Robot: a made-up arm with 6 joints. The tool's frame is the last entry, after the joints.
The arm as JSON. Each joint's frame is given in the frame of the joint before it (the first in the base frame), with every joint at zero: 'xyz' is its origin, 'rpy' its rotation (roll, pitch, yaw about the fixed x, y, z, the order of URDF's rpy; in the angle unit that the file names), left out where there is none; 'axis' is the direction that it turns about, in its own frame. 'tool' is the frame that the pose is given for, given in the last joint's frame.
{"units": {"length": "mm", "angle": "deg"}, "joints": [
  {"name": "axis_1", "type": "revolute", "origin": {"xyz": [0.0, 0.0, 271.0]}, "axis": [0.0, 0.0, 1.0]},
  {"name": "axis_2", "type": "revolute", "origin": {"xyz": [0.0, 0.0, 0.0]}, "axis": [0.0, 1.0, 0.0]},
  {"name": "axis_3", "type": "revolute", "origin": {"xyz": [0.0, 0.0, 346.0]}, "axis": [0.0, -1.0, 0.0]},
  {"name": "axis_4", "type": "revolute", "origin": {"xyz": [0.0, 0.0, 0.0]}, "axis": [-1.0, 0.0, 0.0]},
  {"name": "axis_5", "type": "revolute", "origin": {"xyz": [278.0, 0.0, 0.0]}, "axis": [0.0, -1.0, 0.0]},
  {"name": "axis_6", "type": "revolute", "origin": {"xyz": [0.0, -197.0, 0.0]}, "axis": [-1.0, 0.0, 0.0]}
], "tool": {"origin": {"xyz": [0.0, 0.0, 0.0]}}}
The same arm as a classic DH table. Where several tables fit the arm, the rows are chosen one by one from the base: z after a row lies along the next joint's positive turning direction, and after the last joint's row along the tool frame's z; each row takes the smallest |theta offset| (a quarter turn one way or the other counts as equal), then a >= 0, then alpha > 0; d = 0 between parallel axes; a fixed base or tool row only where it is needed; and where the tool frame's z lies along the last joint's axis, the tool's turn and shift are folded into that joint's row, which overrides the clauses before.
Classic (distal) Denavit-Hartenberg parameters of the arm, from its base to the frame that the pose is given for. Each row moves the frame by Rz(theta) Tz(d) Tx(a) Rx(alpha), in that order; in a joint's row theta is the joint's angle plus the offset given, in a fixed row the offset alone. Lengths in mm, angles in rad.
axis_1: d 271  theta offset 0  a 0  alpha -1.5708
axis_2: d 0  theta offset -1.5708  a 346  alpha 3.1416
axis_3: d 0  theta offset 0  a 0  alpha -1.5708
axis_4: d -278  theta offset 0  a 0  alpha 1.5708
axis_5: d 197  theta offset 0  a 0  alpha -1.5708
axis_6: d 0  theta offset 1.5708  a 0  alpha 1.5708
tool (fixed): d 0  theta offset -1.5708  a 0  alpha 0

